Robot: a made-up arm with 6 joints.
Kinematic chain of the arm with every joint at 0, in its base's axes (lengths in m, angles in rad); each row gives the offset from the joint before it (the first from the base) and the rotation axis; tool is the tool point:
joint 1: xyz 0 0 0.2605 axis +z
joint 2: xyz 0 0 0 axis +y
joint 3: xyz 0 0 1.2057 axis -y
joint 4: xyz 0 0 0 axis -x
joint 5: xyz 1.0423 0 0 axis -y
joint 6: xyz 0 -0.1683 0 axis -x
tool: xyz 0 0 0
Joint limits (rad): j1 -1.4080..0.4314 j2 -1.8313..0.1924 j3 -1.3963..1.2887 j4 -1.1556..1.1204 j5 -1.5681..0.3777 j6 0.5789..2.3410
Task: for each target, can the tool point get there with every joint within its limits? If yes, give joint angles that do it. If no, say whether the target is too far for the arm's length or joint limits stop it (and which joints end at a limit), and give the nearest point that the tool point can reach.
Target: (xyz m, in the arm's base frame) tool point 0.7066 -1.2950 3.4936
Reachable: no: too far | nearest point 0.3729 -0.6835 2.3455 | short by 1.343 m
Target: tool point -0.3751 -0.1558 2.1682
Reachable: yes | joints 0.0381 -0.6850 0.5993 -0.5731 -1.2262 1.6856
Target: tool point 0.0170 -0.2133 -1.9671
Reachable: no: joint limits stop it (at a limit: joint 1, joint 2, joint 3, joint 4) | nearest point -0.1123 -0.1264 0.2495 | short by 2.222 m
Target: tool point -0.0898 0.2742 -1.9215
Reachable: no: joint limits stop it (at a limit: joint 1, joint 2, joint 3, joint 4) | nearest point -0.0921 0.1418 0.2495 | short by 2.175 m
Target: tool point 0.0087 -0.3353 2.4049
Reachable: yes | joints -1.0400 -0.1193 0.9763 0.2690 -0.8765 1.5909
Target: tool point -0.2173 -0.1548 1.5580
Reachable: yes | joints 0.1582 -1.0346 -0.4415 0.7886 -1.3423 1.9776
